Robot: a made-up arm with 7 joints. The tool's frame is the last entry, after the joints.
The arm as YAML. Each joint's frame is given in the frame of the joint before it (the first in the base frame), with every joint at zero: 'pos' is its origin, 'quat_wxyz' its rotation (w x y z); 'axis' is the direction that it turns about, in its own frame. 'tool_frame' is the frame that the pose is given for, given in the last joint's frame.
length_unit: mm
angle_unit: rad
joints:
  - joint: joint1
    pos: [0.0, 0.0, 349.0]
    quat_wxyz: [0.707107, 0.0, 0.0, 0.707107]
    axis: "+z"
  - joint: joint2
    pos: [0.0, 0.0, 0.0]
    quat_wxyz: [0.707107, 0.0, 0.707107, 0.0]
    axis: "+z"
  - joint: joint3
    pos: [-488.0, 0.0, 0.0]
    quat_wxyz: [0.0, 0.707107, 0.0, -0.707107]
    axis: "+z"
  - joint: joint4
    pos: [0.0, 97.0, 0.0]
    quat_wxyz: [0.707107, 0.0, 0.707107, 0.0]
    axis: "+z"
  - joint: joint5
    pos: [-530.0, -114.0, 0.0]
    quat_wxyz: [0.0, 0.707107, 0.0, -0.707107]
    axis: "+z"
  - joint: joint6
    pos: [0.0, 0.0, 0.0]
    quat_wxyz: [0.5, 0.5, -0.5, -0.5]
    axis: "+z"
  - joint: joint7
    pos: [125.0, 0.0, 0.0]
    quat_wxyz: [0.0, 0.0, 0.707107, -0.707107]
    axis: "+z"
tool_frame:
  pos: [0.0, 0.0, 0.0]
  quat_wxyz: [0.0, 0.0, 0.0, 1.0]
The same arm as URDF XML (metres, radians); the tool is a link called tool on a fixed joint. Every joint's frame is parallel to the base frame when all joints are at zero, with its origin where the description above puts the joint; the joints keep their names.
<robot name="arm">
<joint name="tool_fixed" type="fixed"><parent link="link7"/><child link="tool"/><origin xyz="0.0000 0.0000 0.0000" rpy="3.1416 0.0000 0.0000"/></joint>
<joint name="joint7" type="continuous"><parent link="link6"/><child link="link7"/><origin xyz="0.1250 0.0000 0.0000" rpy="0.0000 0.0000 0.0000"/><axis xyz="0 0 -1"/></joint>
<joint name="joint6" type="continuous"><parent link="link5"/><child link="link6"/><origin xyz="0.0000 0.0000 0.0000" rpy="0.0000 0.0000 0.0000"/><axis xyz="0 -1 0"/></joint>
<joint name="joint5" type="continuous"><parent link="link4"/><child link="link5"/><origin xyz="-0.1140 0.0000 0.5300" rpy="0.0000 0.0000 0.0000"/><axis xyz="0 0 1"/></joint>
<joint name="joint4" type="continuous"><parent link="link3"/><child link="link4"/><origin xyz="0.0970 0.0000 0.0000" rpy="0.0000 0.0000 0.0000"/><axis xyz="0 -1 0"/></joint>
<joint name="joint3" type="continuous"><parent link="link2"/><child link="link3"/><origin xyz="0.0000 0.0000 0.4880" rpy="0.0000 0.0000 0.0000"/><axis xyz="0 0 1"/></joint>
<joint name="joint2" type="continuous"><parent link="link1"/><child link="link2"/><origin xyz="0.0000 0.0000 0.0000" rpy="0.0000 0.0000 0.0000"/><axis xyz="0 1 0"/></joint>
<joint name="joint1" type="continuous"><parent link="base_link"/><child link="link1"/><origin xyz="0.0000 0.0000 0.3490" rpy="0.0000 0.0000 0.0000"/><axis xyz="0 0 1"/></joint>
<link name="base_link"/>
<link name="link1"/>
<link name="link2"/>
<link name="link3"/>
<link name="link4"/>
<link name="link5"/>
<link name="link6"/>
<link name="link7"/>
<link name="tool"/>
</robot>

